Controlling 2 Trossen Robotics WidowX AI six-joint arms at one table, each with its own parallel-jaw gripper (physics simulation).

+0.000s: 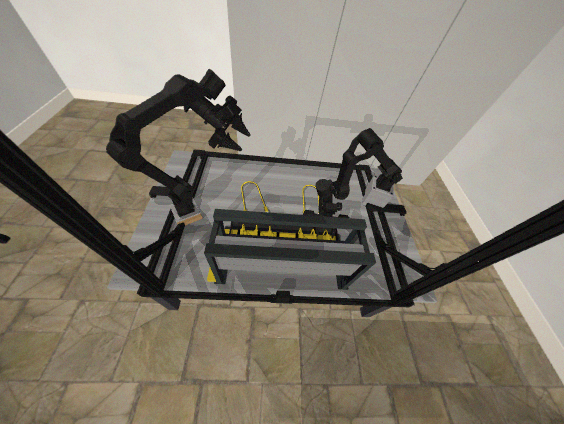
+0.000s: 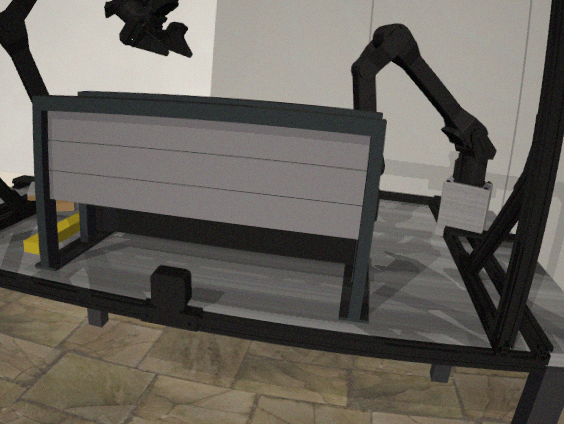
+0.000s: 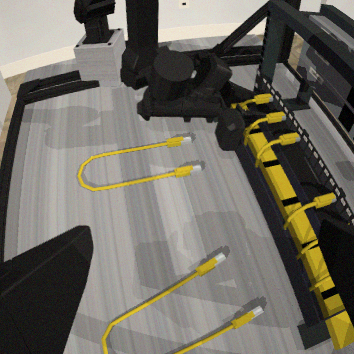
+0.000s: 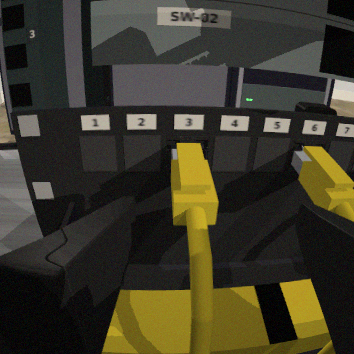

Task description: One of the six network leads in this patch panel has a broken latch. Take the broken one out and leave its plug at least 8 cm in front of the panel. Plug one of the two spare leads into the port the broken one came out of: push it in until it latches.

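Seen in the pictures: left gripper, fingertip midpoint: [image 1: 246, 143] [image 2: 180, 55] [image 3: 209, 236]; right gripper, fingertip midpoint: [image 1: 324, 237] [image 3: 260, 104] [image 4: 219, 212]; left arm's base, link origin: [image 1: 184, 208]; right arm's base, link origin: [image 1: 383, 185] [image 2: 469, 182] [image 3: 98, 37].
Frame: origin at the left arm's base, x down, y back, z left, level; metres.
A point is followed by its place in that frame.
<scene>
The patch panel [image 4: 53, 158] @(x -0.043, y -0.472, z -0.473 m) has numbered ports and sits in the dark rack [image 1: 289, 219] @(x -0.218, y -0.263, z -0.367 m) [image 2: 217, 177] @(x -0.124, y -0.241, z -0.488 m). Yellow leads are plugged into it. One plug [image 4: 191, 175] @(x -0.051, y -0.440, z -0.421 m) [image 3: 261, 99] @(x -0.046, y -0.433, z -0.420 m) sits in port 3 and another plug [image 4: 323, 175] @(x -0.047, y -0.393, z -0.399 m) sits in port 6. My right gripper [image 4: 219, 212] @(x -0.036, y -0.431, z -0.415 m) [image 1: 327, 208] [image 3: 260, 104] @(x -0.036, y -0.431, z -0.415 m) is open, with a finger on each side of the port 3 plug and not touching it. Two spare yellow leads lie in U shapes on the table: one spare [image 3: 179, 141] @(x 0.035, y -0.521, z -0.290 m) [image 1: 309, 185] @(x 0.039, y -0.599, z -0.106 m) near the right arm, the other spare [image 3: 207, 265] @(x 0.031, y -0.319, z -0.139 m) [image 1: 250, 182] @(x 0.042, y -0.335, z 0.050 m) closer to the left arm. My left gripper [image 1: 234, 132] [image 2: 167, 42] [image 3: 209, 236] @(x -0.286, y -0.271, z -0.052 m) is open and empty, high above the table's back left.
A yellow cable tray [image 4: 158, 316] @(x 0.003, y -0.458, z -0.413 m) [image 3: 277, 175] @(x 0.003, y -0.328, z -0.328 m) runs below the ports. A unit labelled SW-02 [image 4: 158, 42] @(x -0.080, y -0.390, z -0.521 m) sits above the panel. A black frame [image 1: 272, 296] @(x 0.049, y -0.143, z -0.489 m) rims the table, with a small black block [image 2: 170, 286] @(x 0.005, y -0.173, z -0.526 m) on its front rail. The right arm's grey base block [image 2: 463, 206] @(x -0.030, y -0.802, z -0.371 m) [image 3: 100, 56] @(x -0.045, y -0.795, z -0.311 m) stands at the table's side.
</scene>
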